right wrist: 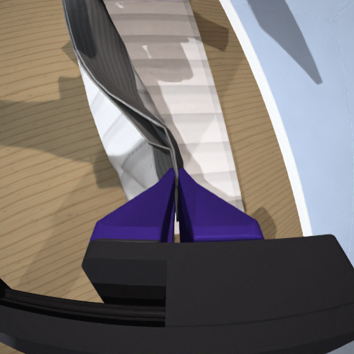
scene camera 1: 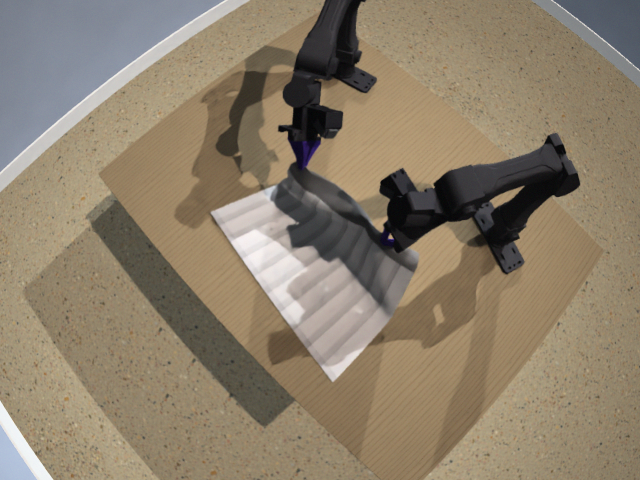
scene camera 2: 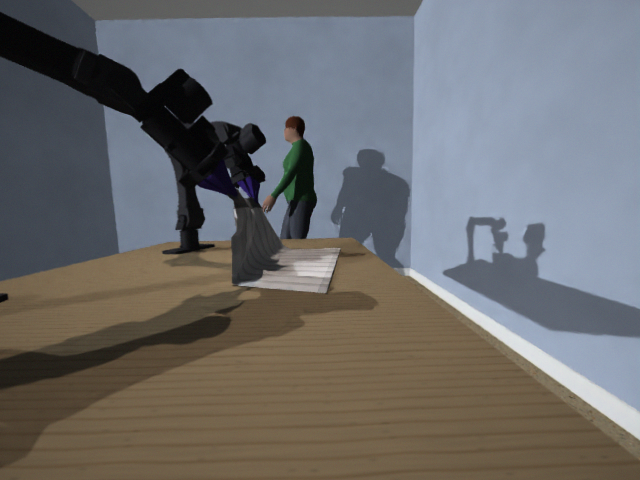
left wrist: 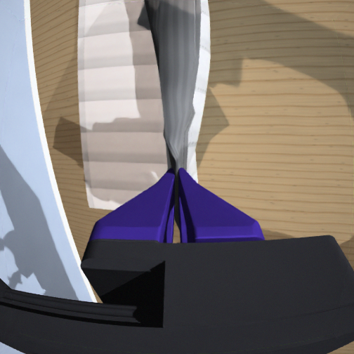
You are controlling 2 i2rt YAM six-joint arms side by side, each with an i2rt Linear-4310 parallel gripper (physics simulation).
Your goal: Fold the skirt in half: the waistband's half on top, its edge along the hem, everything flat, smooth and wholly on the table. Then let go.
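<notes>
The white pleated skirt lies with its hem part flat on the table. Its grey waistband is lifted well above the table, and the upper part rises steeply beneath it. My left gripper is shut on the waistband near one end. My right gripper is shut on the waistband near the other end. The raised band sags between the grippers, with a crease beside the right fingertips. Part of the skirt behind the band is hidden.
The wooden table carries both arm bases at the upper and right parts of scene camera 1. The table edge runs roughly parallel to the hem, a short way beyond it. A person in green stands behind the table.
</notes>
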